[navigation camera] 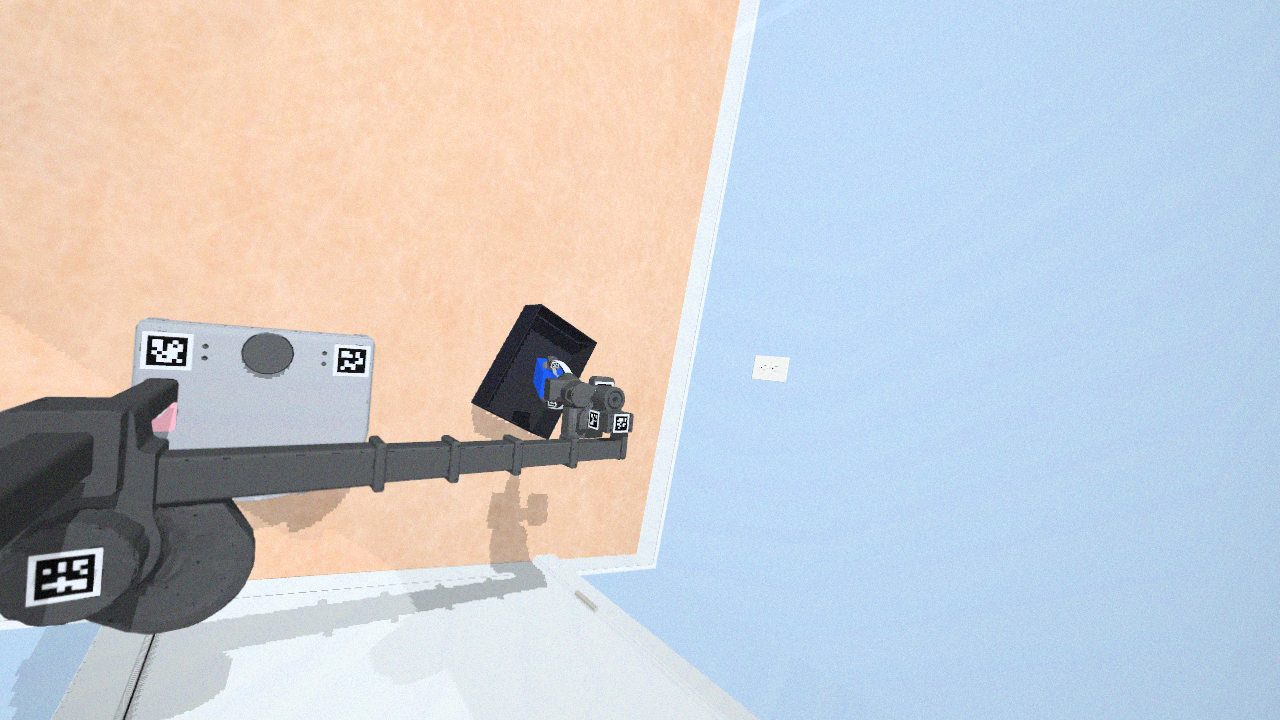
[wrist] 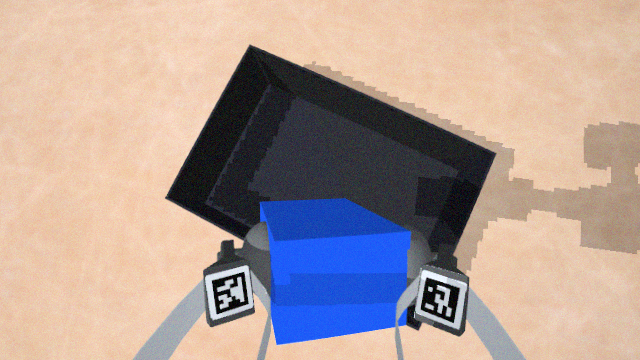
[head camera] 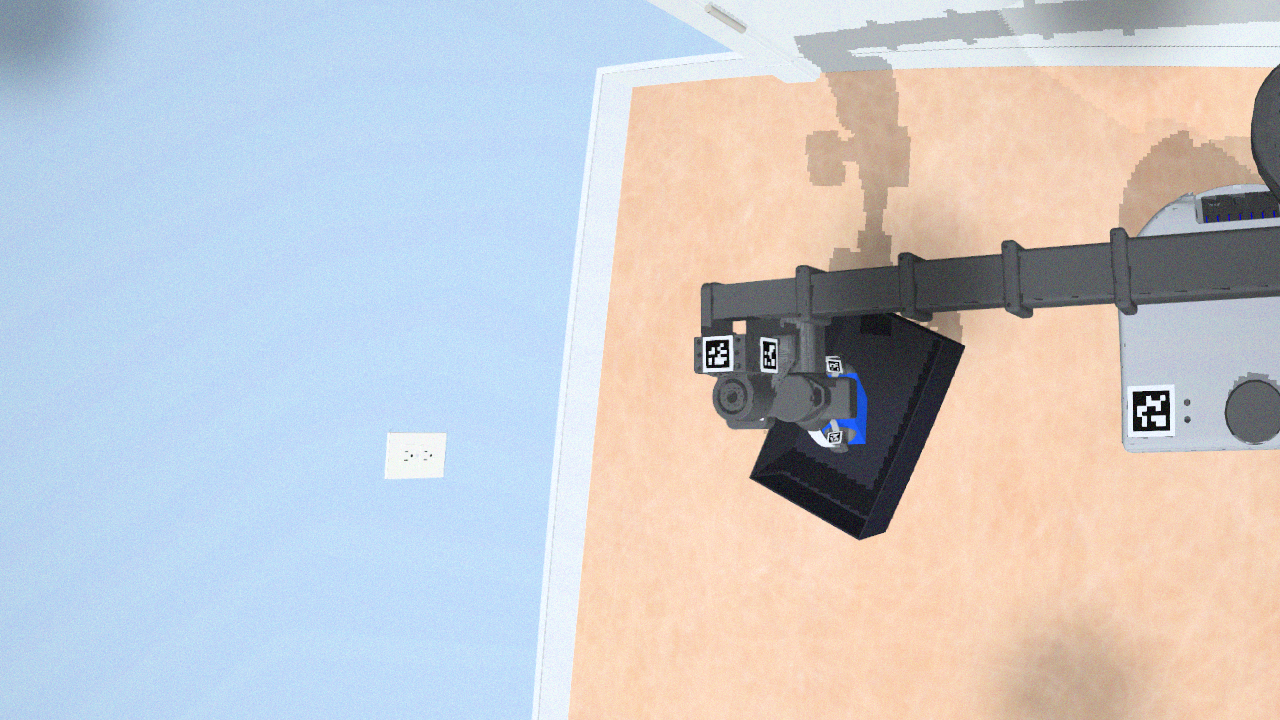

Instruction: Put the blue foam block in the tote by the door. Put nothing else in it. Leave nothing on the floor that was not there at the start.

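The blue foam block is between the fingertips of my gripper, which is shut on it and points downward. The black tote stands turned at an angle on the floor. In the head and navigation views the block appears over the tote's inside. In the wrist view it covers part of the tote's near side, with the tote's floor showing beyond it. The block hangs above the tote; the exact height is hard to tell.
My extended arm crosses over one corner of the tote. My base stands on the floor to one side. A blue wall with an outlet and a white door stand nearby.
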